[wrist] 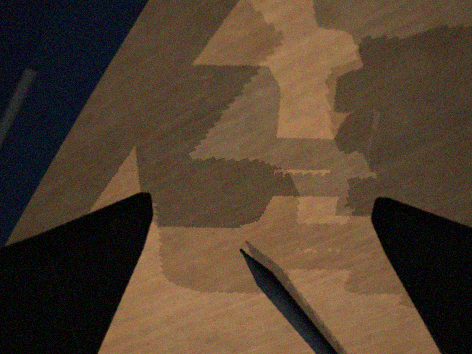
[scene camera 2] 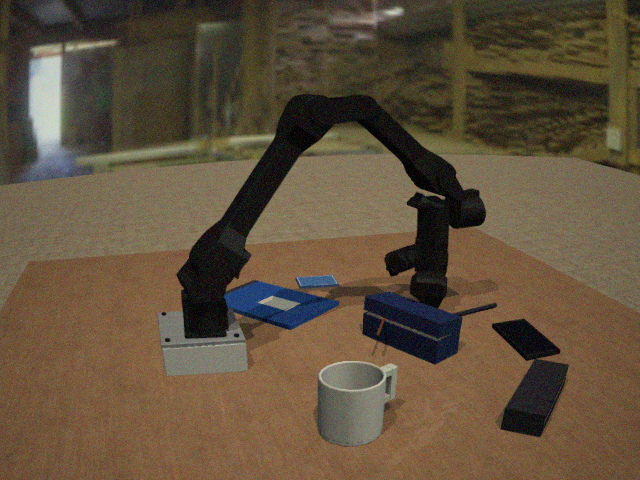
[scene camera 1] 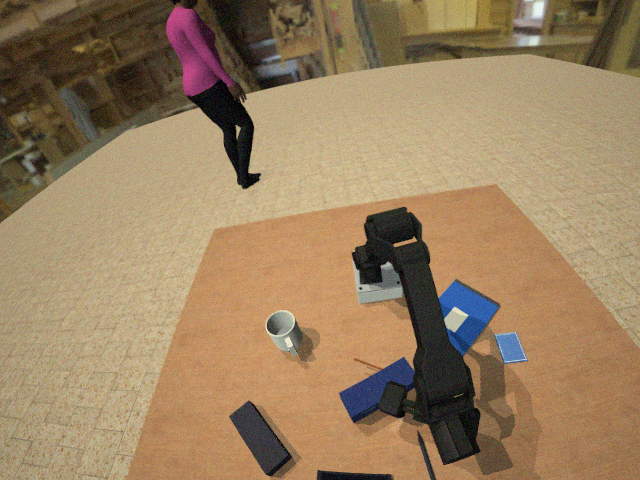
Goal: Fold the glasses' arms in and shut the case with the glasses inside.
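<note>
A dark blue case lies on the table with its lid down over its base; a pale seam shows along the side in scene camera 2. A thin orange-brown rod, seemingly an arm of the glasses, sticks out at the side facing scene camera 2. The rest of the glasses is hidden. My gripper points down beside the case, on the side away from the mug. Its fingers are wide open and empty in the wrist view; scene camera 1 has them hidden under the arm.
A dark pen lies near the gripper. A grey mug, a black box, a black phone-like slab, a blue book and a light blue card stand or lie around.
</note>
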